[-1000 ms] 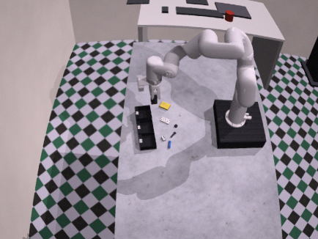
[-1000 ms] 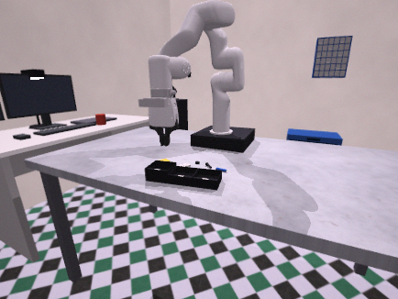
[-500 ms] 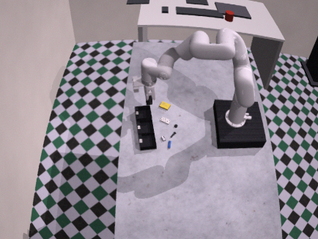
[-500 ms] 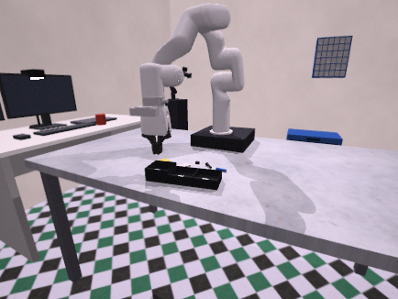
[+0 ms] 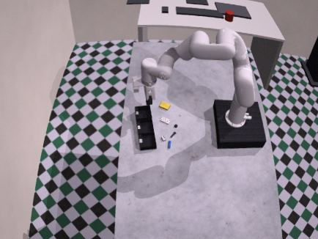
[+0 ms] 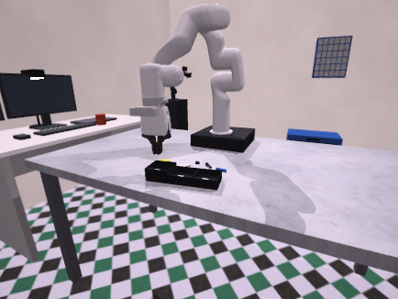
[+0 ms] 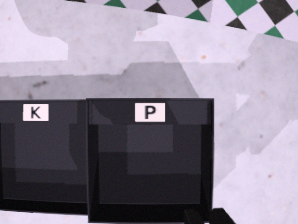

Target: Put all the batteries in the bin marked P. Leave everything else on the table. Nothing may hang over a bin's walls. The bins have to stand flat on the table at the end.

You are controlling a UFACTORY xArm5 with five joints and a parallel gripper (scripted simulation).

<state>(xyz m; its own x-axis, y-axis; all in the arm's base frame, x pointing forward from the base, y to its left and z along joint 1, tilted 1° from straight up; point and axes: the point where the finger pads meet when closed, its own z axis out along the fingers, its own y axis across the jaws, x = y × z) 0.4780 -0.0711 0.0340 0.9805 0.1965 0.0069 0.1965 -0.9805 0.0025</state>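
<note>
My gripper is now 210 mm to the right of the blue battery, 110 mm past it and 90 mm above it. The rest, counted from my hand: yellow block (90 mm below, 90 mm behind, 40 mm to the right); white domino (90 mm below, 90 mm behind, 60 mm to the left); P bin (120 mm to the left, 70 mm below, 20 mm ahead).
</note>
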